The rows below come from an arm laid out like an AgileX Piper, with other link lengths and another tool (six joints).
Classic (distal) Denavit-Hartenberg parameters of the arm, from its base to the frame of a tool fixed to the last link. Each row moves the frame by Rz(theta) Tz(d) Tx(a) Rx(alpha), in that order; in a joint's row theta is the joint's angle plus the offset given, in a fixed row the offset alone. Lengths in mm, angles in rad.
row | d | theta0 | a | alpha
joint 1 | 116.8 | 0 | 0 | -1.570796
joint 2 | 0 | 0.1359 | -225.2 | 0
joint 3 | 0 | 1.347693 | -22.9 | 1.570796
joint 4 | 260.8 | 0 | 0 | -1.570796
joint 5 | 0 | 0 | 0 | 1.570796
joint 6 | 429.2 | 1.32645 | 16.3 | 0.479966
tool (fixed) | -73.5 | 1.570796 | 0 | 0
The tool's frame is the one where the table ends.
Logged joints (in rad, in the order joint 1, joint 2, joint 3, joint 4, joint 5, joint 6), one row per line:
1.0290 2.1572 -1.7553 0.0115 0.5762 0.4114
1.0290 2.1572 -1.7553 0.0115 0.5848 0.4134
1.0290 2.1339 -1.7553 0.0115 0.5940 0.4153
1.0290 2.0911 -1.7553 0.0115 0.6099 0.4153
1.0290 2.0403 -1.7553 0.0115 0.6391 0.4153
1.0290 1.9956 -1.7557 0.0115 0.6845 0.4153
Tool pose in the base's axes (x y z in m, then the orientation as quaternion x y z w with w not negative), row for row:
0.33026 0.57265 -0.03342 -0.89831 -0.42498 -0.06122 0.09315
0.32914 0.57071 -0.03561 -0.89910 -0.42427 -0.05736 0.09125
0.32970 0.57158 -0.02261 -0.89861 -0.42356 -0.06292 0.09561
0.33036 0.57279 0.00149 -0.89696 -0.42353 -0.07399 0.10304
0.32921 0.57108 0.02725 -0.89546 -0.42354 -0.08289 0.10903
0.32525 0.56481 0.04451 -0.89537 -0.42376 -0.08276 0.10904
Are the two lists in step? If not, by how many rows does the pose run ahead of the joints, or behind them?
They are in step.
